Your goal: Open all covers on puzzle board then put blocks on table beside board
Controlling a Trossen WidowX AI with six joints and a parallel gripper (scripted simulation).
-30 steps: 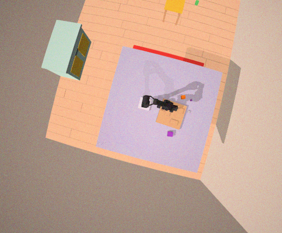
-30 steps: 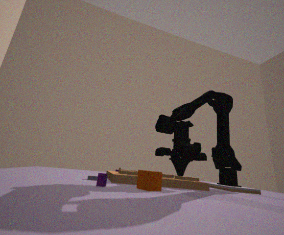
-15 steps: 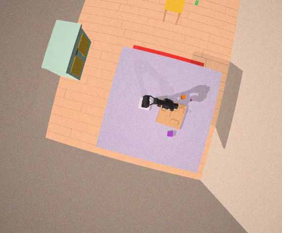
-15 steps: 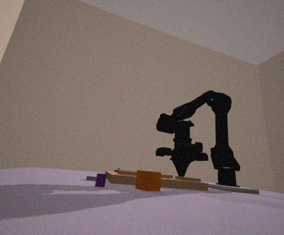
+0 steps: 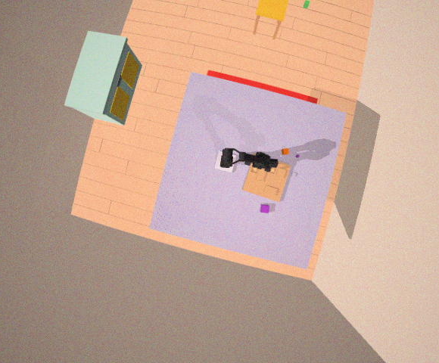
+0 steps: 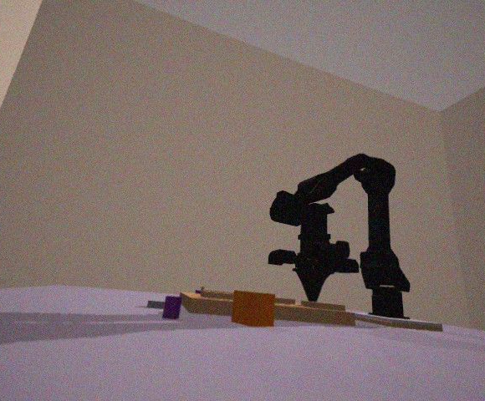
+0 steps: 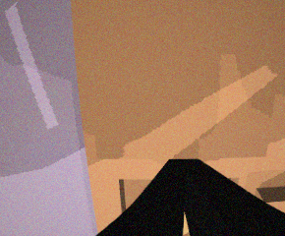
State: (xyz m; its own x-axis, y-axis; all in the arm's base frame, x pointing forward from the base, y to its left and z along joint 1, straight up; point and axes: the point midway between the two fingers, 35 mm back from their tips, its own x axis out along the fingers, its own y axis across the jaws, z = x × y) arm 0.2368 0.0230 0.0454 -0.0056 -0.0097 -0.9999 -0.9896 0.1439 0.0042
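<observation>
My gripper tip is 10 cm short of the wooden puzzle board, 7 cm to the left of it and 1 cm above it. From my gripper tip the other things lie so: grey flat piece: 31 cm ahead, 2 cm to the right, 2 cm below; then orange block: 21 cm ahead, 14 cm to the left, 1 cm below.
</observation>
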